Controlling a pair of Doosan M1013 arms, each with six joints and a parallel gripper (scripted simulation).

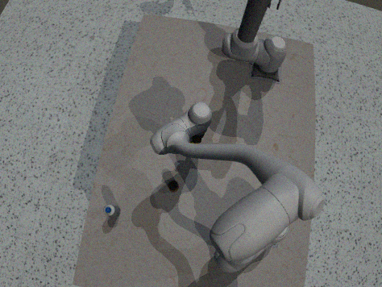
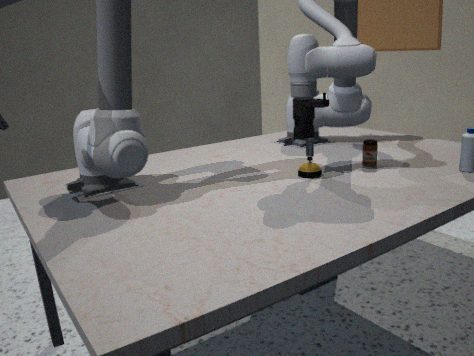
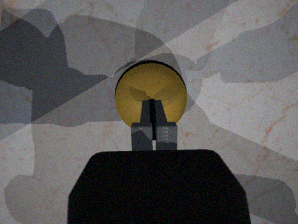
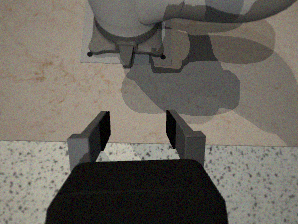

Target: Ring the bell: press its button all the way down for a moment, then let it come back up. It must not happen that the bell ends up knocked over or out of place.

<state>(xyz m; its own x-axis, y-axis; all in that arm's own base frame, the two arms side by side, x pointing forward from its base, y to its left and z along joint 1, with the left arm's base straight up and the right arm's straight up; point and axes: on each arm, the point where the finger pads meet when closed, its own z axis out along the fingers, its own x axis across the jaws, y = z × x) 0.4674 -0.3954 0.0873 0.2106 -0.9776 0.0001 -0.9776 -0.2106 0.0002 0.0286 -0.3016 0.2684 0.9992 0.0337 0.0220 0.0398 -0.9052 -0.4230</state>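
Note:
Right now the small black button is 30 mm below my left hand. Round my left hand: white bottle: 430 mm to the left, 370 mm ahead, 10 mm below; then bell: 50 mm below.

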